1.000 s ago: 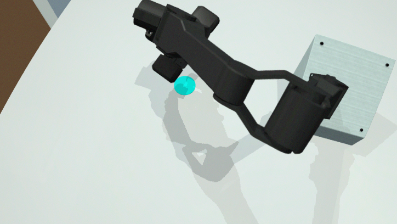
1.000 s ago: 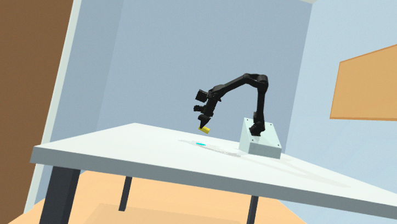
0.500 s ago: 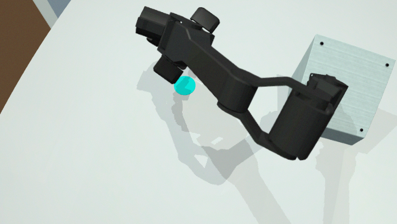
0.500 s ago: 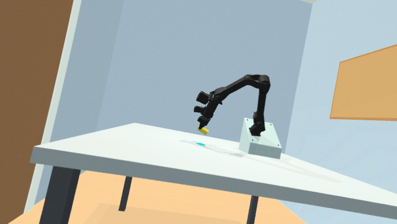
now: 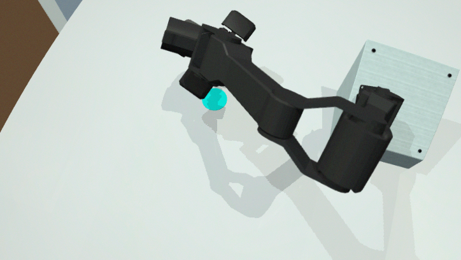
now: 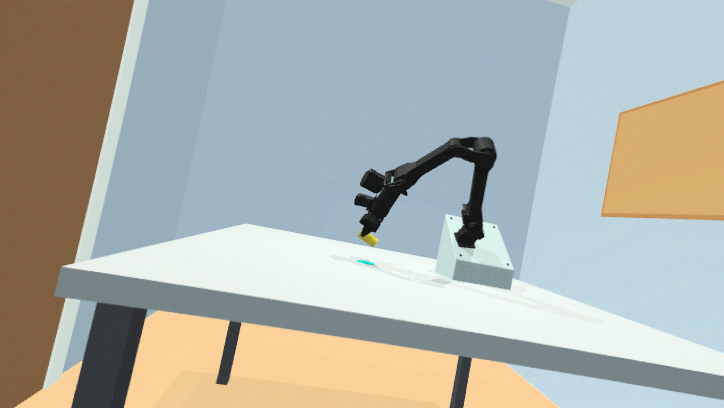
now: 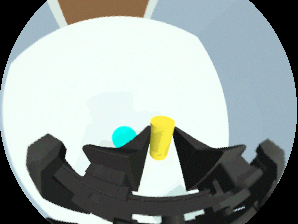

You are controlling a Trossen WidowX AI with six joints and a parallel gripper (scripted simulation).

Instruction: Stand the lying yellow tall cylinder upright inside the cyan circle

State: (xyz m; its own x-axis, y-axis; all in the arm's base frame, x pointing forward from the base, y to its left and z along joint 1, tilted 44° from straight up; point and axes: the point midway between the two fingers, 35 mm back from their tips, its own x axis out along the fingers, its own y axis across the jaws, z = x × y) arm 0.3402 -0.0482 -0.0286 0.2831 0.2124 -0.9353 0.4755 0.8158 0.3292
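Now: gripper tip 1 cm past the cyan circle, 6 cm to the right of it and 9 cm above it. The rest, counted from my gripper tip: yellow tall cylinder 2 cm behind, 1 cm to the left, 1 cm below.
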